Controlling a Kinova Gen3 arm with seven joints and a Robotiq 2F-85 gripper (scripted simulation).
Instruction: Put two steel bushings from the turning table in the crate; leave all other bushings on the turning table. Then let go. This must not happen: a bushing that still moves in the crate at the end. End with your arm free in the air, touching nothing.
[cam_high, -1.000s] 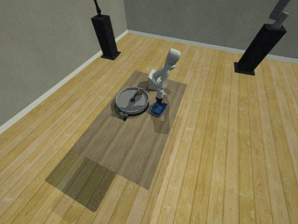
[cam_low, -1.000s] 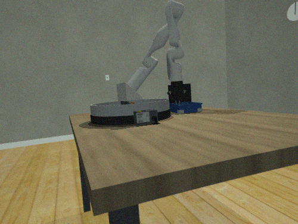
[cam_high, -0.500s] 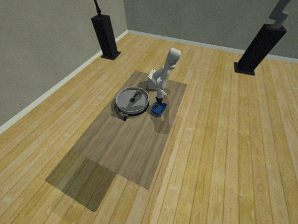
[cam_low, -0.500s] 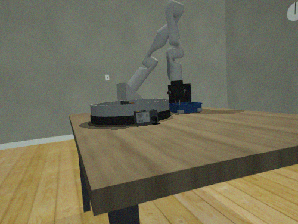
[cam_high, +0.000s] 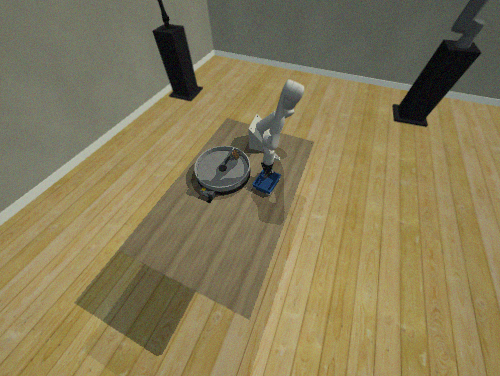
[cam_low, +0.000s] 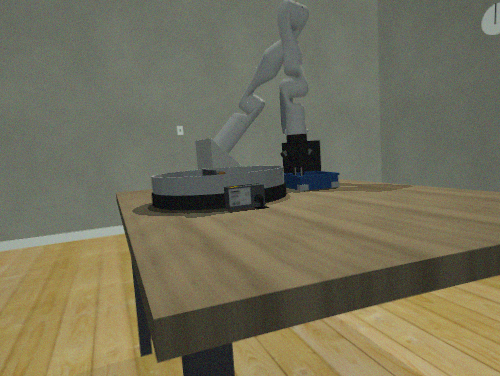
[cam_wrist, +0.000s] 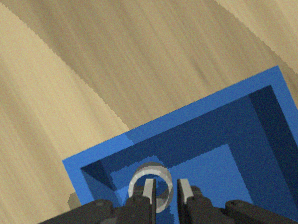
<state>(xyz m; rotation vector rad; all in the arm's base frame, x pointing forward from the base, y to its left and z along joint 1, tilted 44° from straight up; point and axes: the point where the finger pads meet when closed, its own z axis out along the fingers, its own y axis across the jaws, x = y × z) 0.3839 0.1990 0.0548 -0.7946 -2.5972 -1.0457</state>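
Right now the blue crate is 5 cm ahead of my hand, 1 cm to the left of it and 3 cm below it. The rest, counted from my hand: grey turning table (8 cm ahead, 34 cm to the right, 1 cm below).
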